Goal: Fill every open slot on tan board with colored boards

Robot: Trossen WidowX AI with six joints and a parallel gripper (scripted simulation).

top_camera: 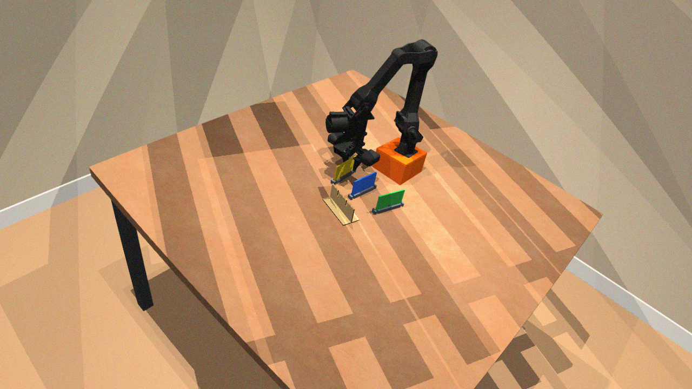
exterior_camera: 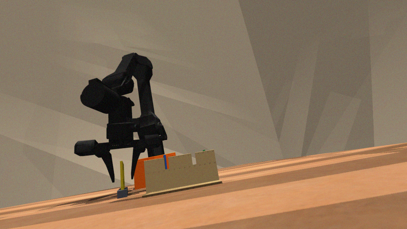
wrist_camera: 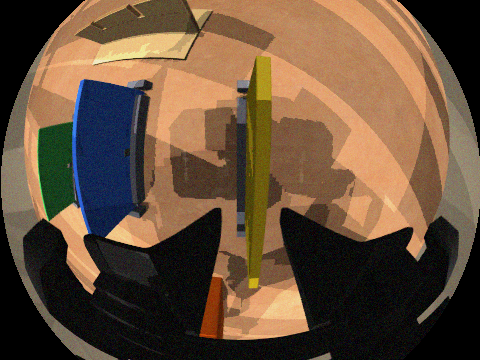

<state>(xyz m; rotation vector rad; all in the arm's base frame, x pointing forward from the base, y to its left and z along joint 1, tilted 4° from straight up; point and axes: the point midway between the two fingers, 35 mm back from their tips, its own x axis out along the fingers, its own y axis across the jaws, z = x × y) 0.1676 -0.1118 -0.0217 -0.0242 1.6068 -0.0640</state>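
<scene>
My gripper tip is now 3 cm short of the yellow board. Round my gripper tip: tan board (16 cm ahead, 10 cm to the left, 1 cm below); then blue board (4 cm ahead, 9 cm to the left); then green board (4 cm ahead, 20 cm to the left).
</scene>
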